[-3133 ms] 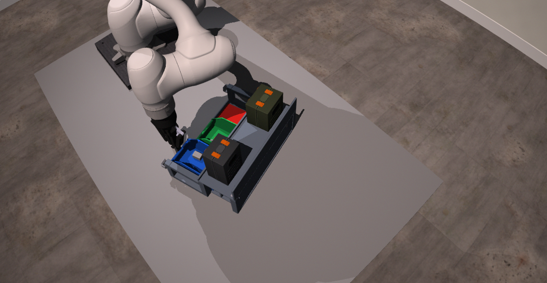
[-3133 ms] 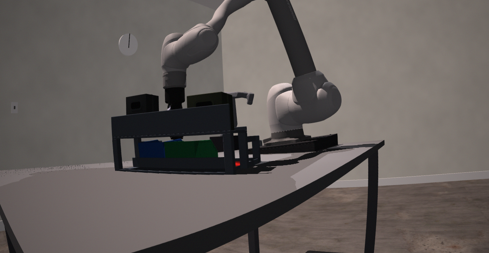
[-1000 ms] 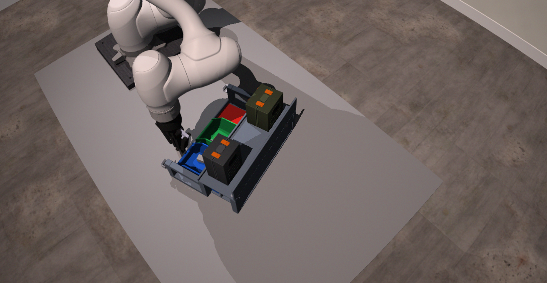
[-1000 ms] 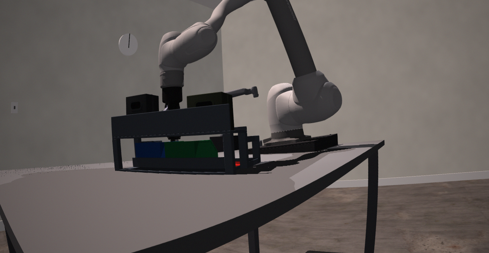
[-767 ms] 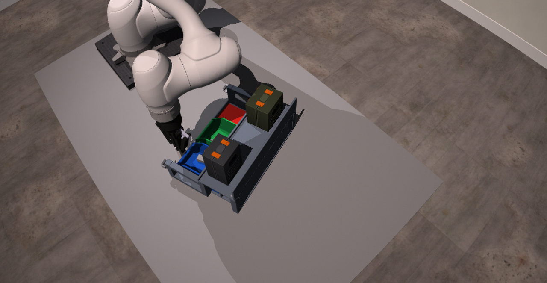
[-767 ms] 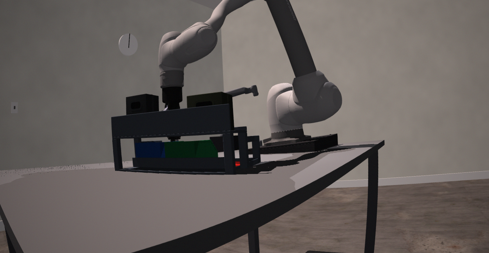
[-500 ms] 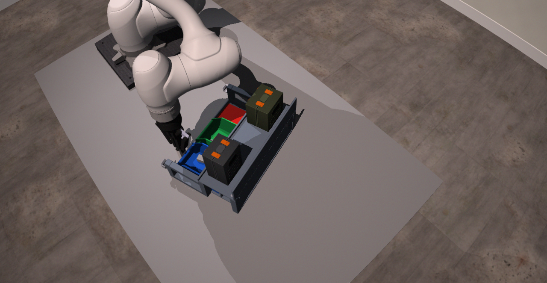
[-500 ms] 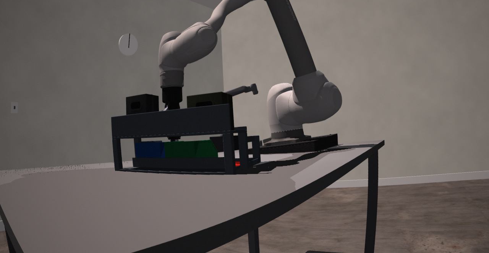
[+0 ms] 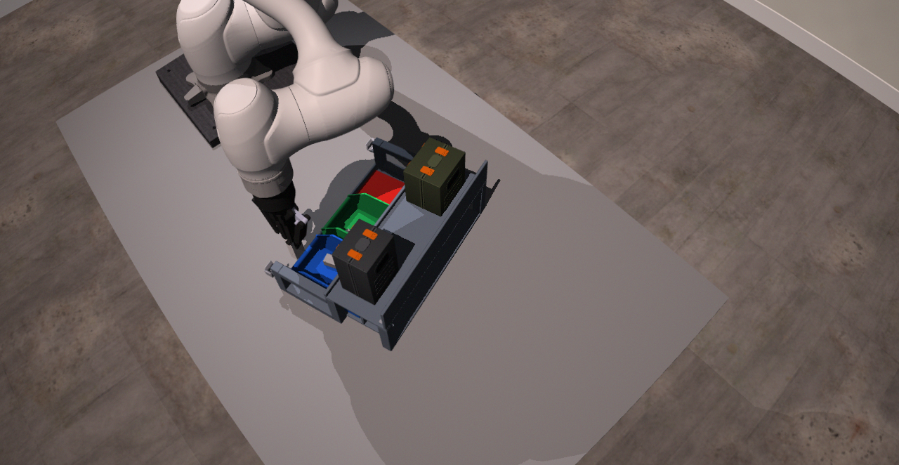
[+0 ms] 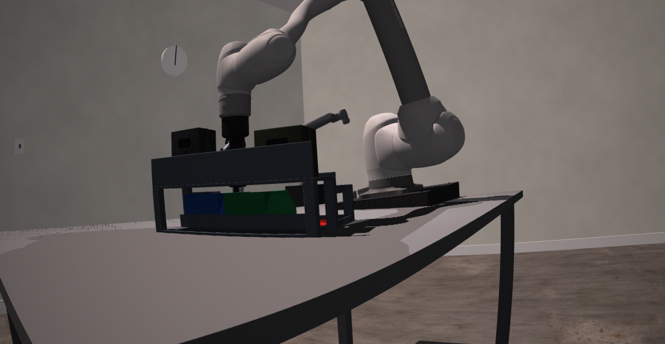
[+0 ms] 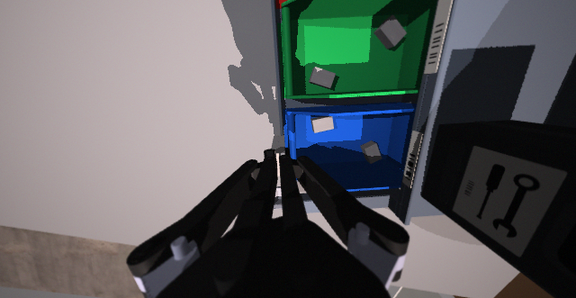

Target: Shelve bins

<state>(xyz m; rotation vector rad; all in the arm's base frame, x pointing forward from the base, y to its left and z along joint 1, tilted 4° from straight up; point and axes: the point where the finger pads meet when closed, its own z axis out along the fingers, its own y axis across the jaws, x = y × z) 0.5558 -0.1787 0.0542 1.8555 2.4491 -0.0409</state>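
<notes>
Now: the blue bin 10 cm ahead of my hand, 3 cm to the left of it and 2 cm below it. Also, from my hand: olive case: 13 cm ahead, 27 cm to the left, 9 cm above; then black case: 19 cm ahead, 5 cm to the left, 10 cm above; then green bin: 6 cm ahead, 14 cm to the left, 2 cm below.
</notes>
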